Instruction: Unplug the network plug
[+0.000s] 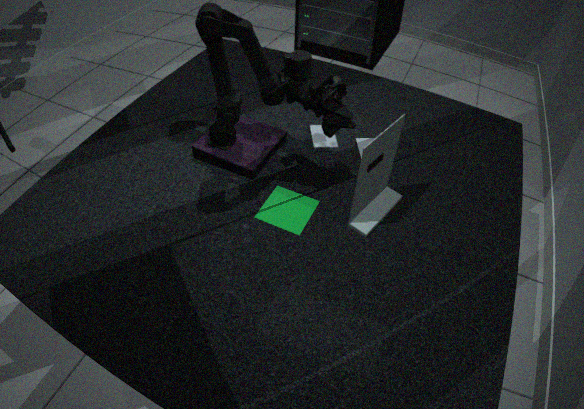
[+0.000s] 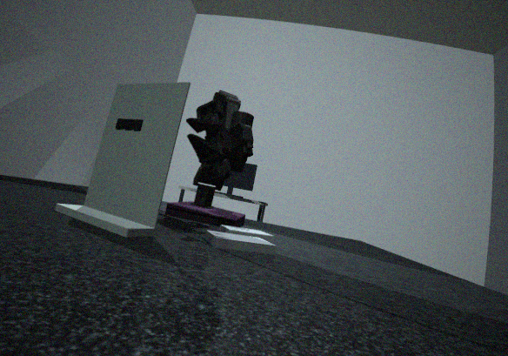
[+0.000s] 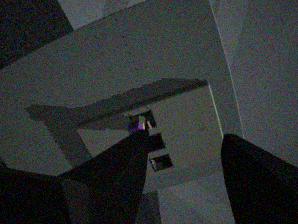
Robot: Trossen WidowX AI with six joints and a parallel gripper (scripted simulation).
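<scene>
The purple plug is 7 cm ahead of my gripper tip, 5 cm to the right of it and 3 cm below it. Round my gripper tip: upright grey panel: 8 cm ahead, 7 cm to the right, 9 cm below; green marked square: 10 cm behind, 14 cm to the right, 20 cm below.
</scene>
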